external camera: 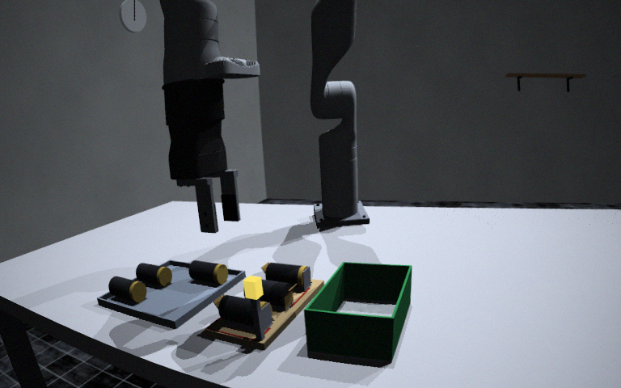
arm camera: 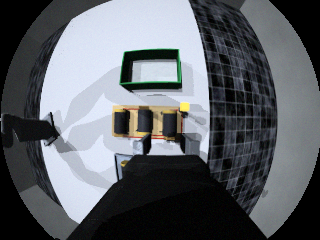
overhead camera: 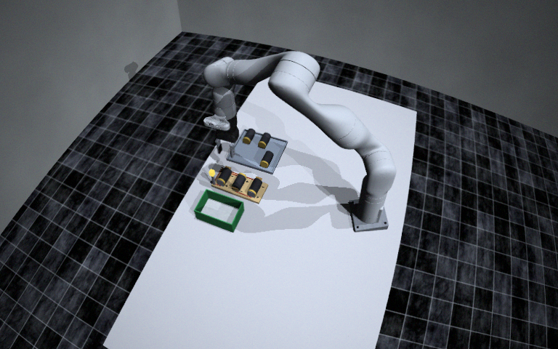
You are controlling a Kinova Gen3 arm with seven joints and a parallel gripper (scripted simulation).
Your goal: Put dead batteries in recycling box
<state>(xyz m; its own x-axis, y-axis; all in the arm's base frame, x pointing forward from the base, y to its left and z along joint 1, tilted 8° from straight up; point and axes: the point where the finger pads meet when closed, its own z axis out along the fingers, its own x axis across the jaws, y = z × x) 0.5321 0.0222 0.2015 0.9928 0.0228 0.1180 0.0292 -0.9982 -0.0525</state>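
Right now my hand is 5 cm past the grey tray, 16 cm to the left of it and 15 cm above it. Round my hand: green recycling box: 4 cm behind, 17 cm to the left, 14 cm below.
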